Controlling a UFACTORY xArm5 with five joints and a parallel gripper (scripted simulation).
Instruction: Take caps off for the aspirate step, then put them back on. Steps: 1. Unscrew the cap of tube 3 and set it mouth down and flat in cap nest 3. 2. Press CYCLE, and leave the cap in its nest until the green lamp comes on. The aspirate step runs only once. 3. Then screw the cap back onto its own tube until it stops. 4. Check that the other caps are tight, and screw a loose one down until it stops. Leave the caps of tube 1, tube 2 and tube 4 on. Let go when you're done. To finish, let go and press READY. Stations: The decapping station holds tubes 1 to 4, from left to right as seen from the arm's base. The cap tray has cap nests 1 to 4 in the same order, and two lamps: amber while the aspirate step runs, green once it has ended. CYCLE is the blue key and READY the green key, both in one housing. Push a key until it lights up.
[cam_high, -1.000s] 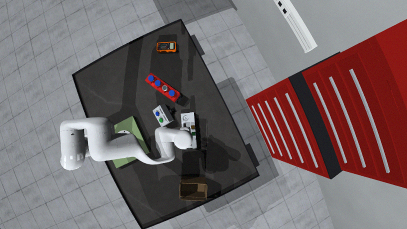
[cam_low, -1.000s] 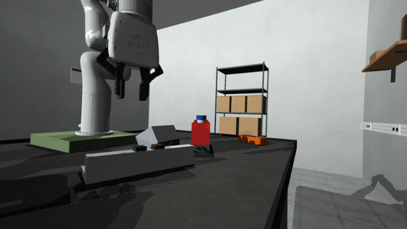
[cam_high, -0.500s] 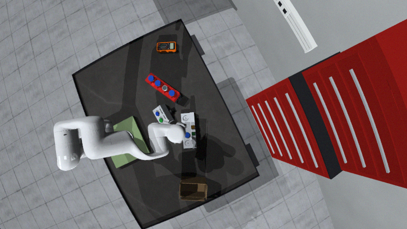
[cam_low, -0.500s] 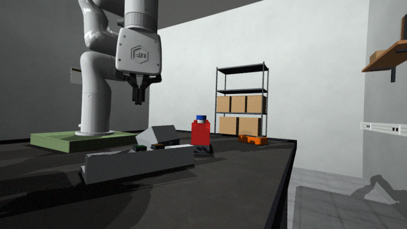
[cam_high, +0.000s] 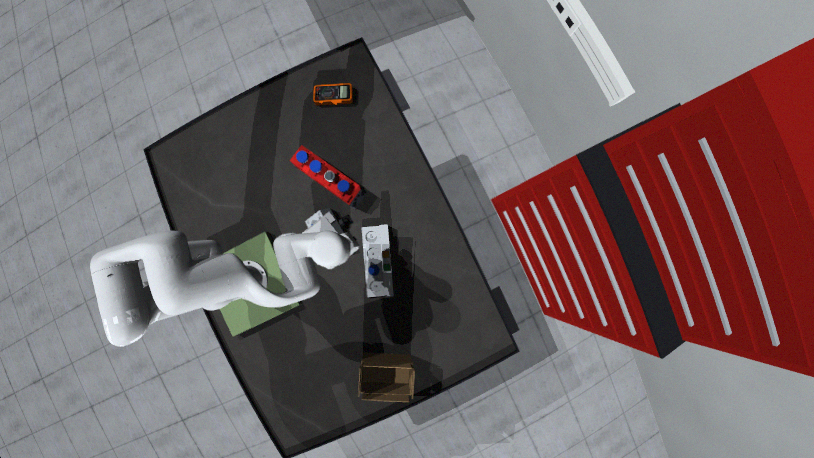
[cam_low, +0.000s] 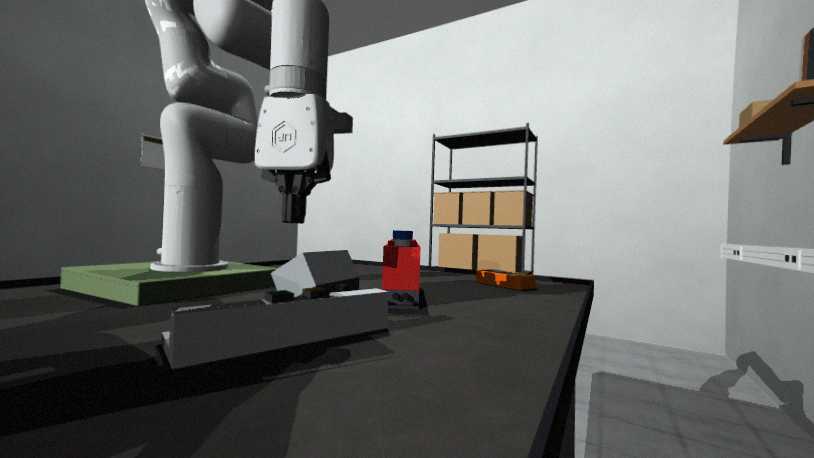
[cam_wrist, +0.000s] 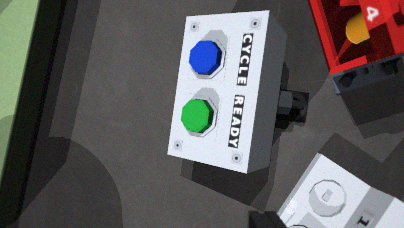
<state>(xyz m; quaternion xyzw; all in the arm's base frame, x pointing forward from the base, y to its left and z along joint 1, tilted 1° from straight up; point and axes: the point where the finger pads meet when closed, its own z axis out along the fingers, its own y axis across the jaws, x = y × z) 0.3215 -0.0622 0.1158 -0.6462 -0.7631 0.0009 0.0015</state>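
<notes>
My gripper is now 100 mm to the right of the blue cycle key, 80 mm above it and 50 mm past it. From my hand the other things lie so: green ready key: 80 mm below, 60 mm to the left, 50 mm behind; then key housing: 90 mm below, 80 mm to the left, 30 mm behind; then orange multimeter: 490 mm to the left, 190 mm ahead, 130 mm below.
</notes>
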